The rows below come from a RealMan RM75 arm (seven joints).
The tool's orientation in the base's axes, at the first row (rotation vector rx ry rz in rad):
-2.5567 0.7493 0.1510
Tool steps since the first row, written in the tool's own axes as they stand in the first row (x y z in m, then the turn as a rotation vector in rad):
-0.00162 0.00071 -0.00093 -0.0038 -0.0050 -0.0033
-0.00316 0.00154 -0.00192 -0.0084 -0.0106 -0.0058
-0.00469 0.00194 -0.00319 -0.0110 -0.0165 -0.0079
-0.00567 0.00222 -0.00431 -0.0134 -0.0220 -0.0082
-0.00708 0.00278 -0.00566 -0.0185 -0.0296 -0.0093
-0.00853 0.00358 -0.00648 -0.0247 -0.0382 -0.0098
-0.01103 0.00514 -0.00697 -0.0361 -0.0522 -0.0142
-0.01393 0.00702 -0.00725 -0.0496 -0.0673 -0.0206
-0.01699 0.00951 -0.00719 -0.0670 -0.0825 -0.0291
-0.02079 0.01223 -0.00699 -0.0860 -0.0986 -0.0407
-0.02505 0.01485 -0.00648 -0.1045 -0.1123 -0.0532
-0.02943 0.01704 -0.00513 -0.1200 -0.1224 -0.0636
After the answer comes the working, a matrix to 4 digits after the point.
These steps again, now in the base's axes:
-0.00177 -0.00018 0.00091 -0.0006 0.0040 0.0058
-0.00354 -0.00051 0.00180 -0.0016 0.0092 0.0114
-0.00508 -0.00066 0.00311 -0.0007 0.0139 0.0162
-0.00609 -0.00092 0.00421 0.0002 0.0189 0.0193
-0.00761 -0.00128 0.00551 -0.0001 0.0265 0.0245
-0.00928 -0.00156 0.00624 -0.0007 0.0357 0.0299
-0.01224 -0.00174 0.00661 -0.0030 0.0495 0.0421
-0.01571 -0.00186 0.00677 -0.0065 0.0642 0.0570
-0.01962 -0.00220 0.00641 -0.0133 0.0799 0.0747
-0.02428 -0.00229 0.00600 -0.0210 0.0956 0.0959
-0.02926 -0.00194 0.00546 -0.0296 0.1089 0.1168
-0.03410 -0.00082 0.00439 -0.0376 0.1190 0.1336

The tool's axes in the first row as the columns of a matrix, in the base's axes (rounded; the answer above uses it unrounded):
0.8449 -0.5343 0.0255
-0.4827 -0.7411 0.4666
-0.2304 -0.4065 -0.8841

